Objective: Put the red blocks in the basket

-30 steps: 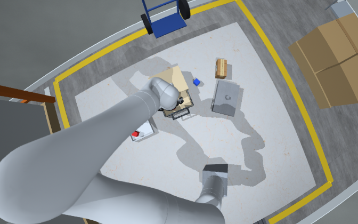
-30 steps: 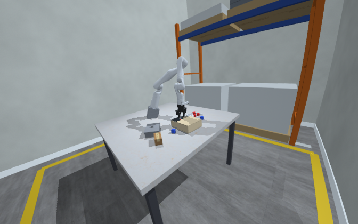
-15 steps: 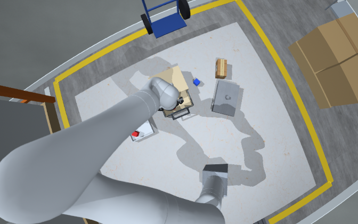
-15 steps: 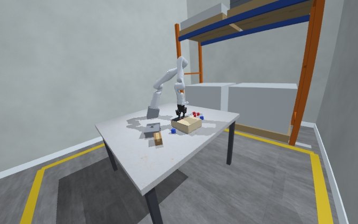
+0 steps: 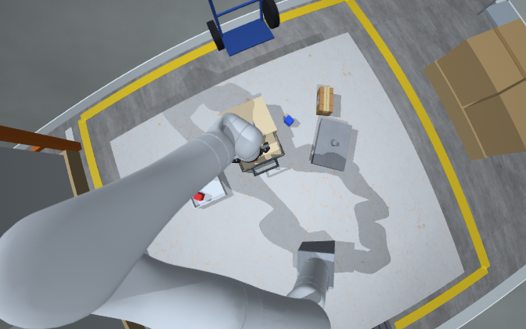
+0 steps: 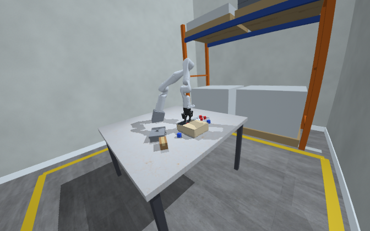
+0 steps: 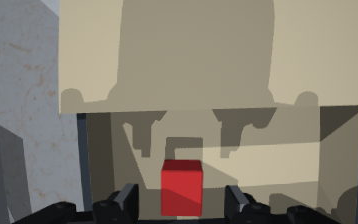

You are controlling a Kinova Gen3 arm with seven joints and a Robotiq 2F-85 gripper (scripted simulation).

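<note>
Now: the drawer 10 mm ahead of my hand, 30 mm to the right of it and 40 mm below it. The rest, counted from my hand: basket (10 mm ahead, 240 mm to the left, 70 mm below); then light wooden cabinet (70 mm ahead, 40 mm to the right, 40 mm below); then lid (120 mm behind, 300 mm to the right, 30 mm below).
</note>
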